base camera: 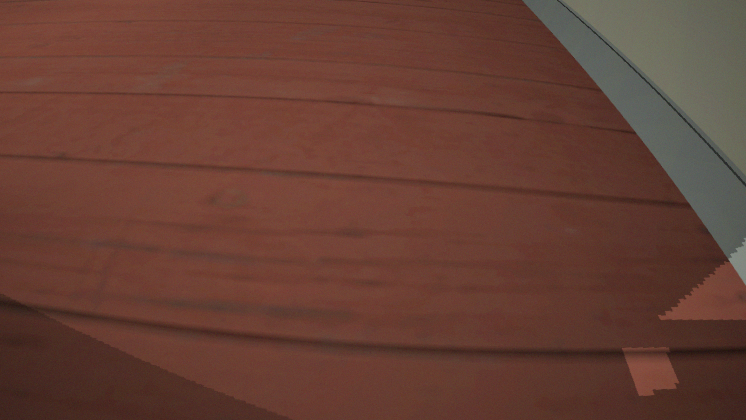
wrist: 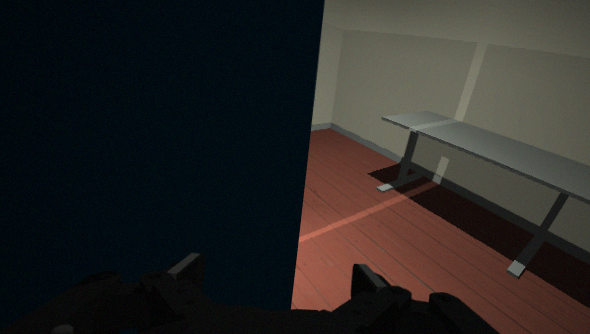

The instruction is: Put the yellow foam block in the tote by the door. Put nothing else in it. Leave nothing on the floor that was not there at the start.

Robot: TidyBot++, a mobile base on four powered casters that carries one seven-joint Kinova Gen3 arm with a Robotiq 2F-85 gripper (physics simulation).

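Frame: origin at the arm's base, x ahead, y left, z up, level; millimetres.
Seen in the pictures: gripper, fingertip midpoint: [wrist: 278, 276].
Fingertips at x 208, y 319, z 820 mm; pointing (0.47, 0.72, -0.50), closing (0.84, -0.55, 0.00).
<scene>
A point is followed by its place in that frame.
My gripper [wrist: 278, 276] @(x 208, y 319, z 820 mm) is open and empty at the bottom of the wrist view, its two dark fingers wide apart. The left finger shows in front of a large dark blue surface and the right finger in front of the red floor. The yellow foam block and the tote do not show in the base camera view or the wrist view.
A dark blue upright panel [wrist: 150, 140] @(x 163, y 452, z 861 mm) fills the left half of the wrist view, close by. A grey table [wrist: 500, 147] @(x 2472, y 846, z 323 mm) stands along the far wall [wrist: 400, 80] @(x 2889, y 2190, z 551 mm) at the right. Red plank floor [base camera: 313, 208] @(x 473, y 56, z -396 mm) [wrist: 350, 240] @(x 1384, y 1204, z -397 mm) meets a grey baseboard [base camera: 626, 93] @(x 825, y -494, z -357 mm) at the right.
</scene>
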